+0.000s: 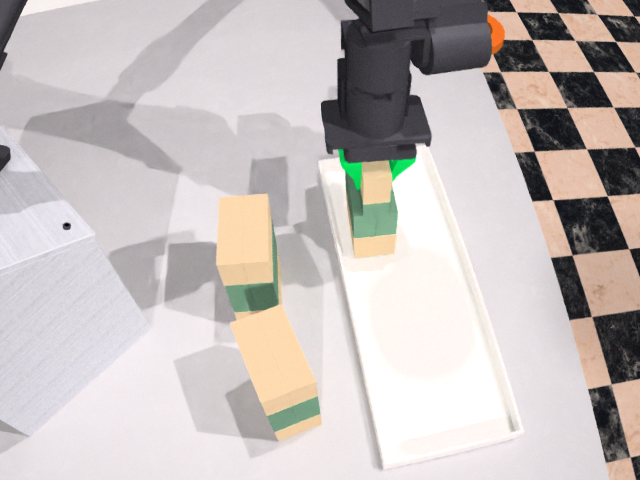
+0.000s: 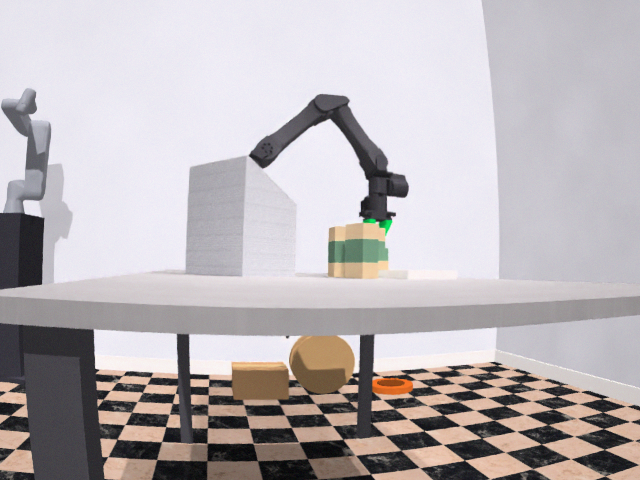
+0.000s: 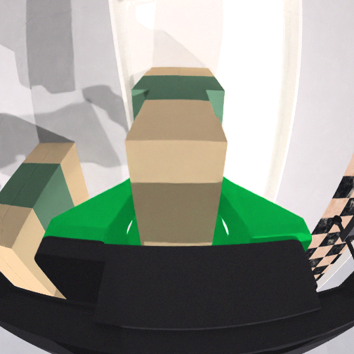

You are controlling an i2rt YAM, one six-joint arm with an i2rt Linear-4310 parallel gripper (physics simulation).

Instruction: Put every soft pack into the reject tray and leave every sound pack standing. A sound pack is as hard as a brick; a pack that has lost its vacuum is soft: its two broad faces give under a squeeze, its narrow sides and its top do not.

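Pixels of known places: gripper, fingertip midpoint: (image 1: 371,184); arm's base, origin of the base link: (image 2: 242,185).
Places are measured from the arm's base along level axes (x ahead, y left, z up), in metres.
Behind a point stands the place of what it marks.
Note:
My gripper (image 1: 376,180) {x 0.401, y 0.144, z -0.149 m} (image 2: 378,227) (image 3: 176,174), with green fingers, is shut on a tan and green pack (image 1: 374,222) {x 0.405, y 0.109, z -0.172 m} (image 2: 383,254) {x 0.415, y 0.111, z -0.179 m} (image 3: 177,87). The pack is upright at the far left part of the white reject tray (image 1: 423,330) {x 0.466, y 0.014, z -0.243 m} (image 2: 429,274) {x 0.487, y -0.132, z -0.234 m} (image 3: 255,75); its top part looks narrower between the fingers than its body below. Whether its bottom touches the tray floor is hidden. A second pack (image 1: 245,229) {x 0.280, y 0.050, z -0.107 m} (image 2: 337,251) {x 0.265, y 0.009, z -0.176 m} (image 3: 37,187) stands on the table left of the tray. A third pack (image 1: 279,356) {x 0.326, y -0.079, z -0.107 m} (image 2: 361,250) {x 0.312, y -0.116, z -0.176 m} stands turned, close in front of the second.
A large grey block (image 1: 51,310) {x 0.103, y -0.058, z -0.095 m} (image 2: 217,222) {x -0.052, y -0.093, z -0.112 m} stands on the table (image 1: 155,403) {x 0.173, y -0.092, z -0.247 m} (image 2: 289,297) {x 0.128, y -0.865, z -0.247 m} to the left of the packs. The table's right edge runs beyond the tray. An orange ring (image 1: 497,35) (image 2: 392,391) lies on the checkered floor.

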